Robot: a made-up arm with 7 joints.
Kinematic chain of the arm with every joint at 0, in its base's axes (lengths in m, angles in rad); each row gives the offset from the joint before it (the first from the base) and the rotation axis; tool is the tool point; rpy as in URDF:
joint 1: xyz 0 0 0.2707 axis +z
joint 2: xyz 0 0 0 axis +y
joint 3: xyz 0 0 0.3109 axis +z
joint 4: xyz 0.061 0 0 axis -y
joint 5: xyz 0.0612 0 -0.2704 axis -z
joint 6: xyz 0 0 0 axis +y
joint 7: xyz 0.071 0 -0.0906 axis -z
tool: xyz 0 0 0 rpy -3.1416 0 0
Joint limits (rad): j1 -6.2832..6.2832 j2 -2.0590..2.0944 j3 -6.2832..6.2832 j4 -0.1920..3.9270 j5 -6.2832..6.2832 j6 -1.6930..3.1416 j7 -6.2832..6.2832
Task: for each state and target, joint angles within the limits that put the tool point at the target. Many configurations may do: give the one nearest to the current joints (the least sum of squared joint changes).
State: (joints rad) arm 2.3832 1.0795 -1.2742 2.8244 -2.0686 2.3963 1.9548
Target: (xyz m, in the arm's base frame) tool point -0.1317 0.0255 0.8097
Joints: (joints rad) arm 2.5509 0.4286 -1.3115 3.2252 -2.1295 2.4884 1.9548
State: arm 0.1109 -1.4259 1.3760 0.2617 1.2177 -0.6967 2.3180
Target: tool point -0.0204 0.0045 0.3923
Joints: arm 0.1532 -1.6452 1.1946 -0.1920 1.6833 -0.6756 2.3180
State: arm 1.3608 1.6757 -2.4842 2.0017 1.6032 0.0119 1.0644
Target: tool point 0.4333 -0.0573 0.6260
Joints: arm 0.7028 1.3713 -2.1631 1.5497 1.6728 0.1142 1.0644
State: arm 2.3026 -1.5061 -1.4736 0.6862 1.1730 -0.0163 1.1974
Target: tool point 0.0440 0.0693 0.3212
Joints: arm 1.6938 -2.0501 -1.2260 -0.1775 1.1813 0.6368 1.1974
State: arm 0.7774 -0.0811 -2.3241 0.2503 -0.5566 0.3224 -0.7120
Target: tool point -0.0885 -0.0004 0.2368
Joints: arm 0.1742 0.3477 -2.7863 -0.0613 -0.7857 1.1577 -0.7120
